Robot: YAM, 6 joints.
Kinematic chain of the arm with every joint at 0, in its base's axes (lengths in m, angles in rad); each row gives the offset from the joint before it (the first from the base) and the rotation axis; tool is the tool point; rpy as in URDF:
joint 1: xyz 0 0 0.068 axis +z
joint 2: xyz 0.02 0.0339 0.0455 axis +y
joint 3: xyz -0.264 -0.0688 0 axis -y
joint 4: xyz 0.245 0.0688 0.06 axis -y
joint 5: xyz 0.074 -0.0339 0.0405 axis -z
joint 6: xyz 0.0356 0 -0.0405 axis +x
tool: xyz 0 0 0 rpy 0 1.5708 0
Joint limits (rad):
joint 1: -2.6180..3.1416
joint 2: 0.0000..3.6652
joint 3: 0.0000..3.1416
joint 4: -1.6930..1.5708
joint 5: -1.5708..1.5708
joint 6: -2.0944..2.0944
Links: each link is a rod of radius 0.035 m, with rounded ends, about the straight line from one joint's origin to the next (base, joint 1, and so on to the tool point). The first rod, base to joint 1, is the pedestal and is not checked.
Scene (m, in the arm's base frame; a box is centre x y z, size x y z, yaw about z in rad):
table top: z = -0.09
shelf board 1: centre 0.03 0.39 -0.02 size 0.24 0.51 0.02 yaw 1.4
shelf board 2: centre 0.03 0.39 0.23 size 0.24 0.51 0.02 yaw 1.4
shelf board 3: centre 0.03 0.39 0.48 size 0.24 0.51 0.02 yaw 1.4
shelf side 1: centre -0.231 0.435 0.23 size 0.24 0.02 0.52 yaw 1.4
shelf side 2: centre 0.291 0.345 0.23 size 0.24 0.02 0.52 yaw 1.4
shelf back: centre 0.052 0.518 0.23 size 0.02 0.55 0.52 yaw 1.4
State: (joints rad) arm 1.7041 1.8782 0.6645 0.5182 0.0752 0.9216
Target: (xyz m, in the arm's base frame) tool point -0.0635 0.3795 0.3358
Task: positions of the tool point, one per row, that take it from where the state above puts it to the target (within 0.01 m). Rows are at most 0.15 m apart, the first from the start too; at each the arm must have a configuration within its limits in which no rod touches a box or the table.
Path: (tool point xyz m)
1: -0.0647 0.2434 0.0965
2: -0.0682 0.1635 0.0864
3: -0.0989 0.2006 0.2015
4: -0.0991 0.1733 0.3358
5: -0.0999 0.2359 0.3518
6: -0.0892 0.3067 0.3523
7: -0.0635 0.3795 0.3358

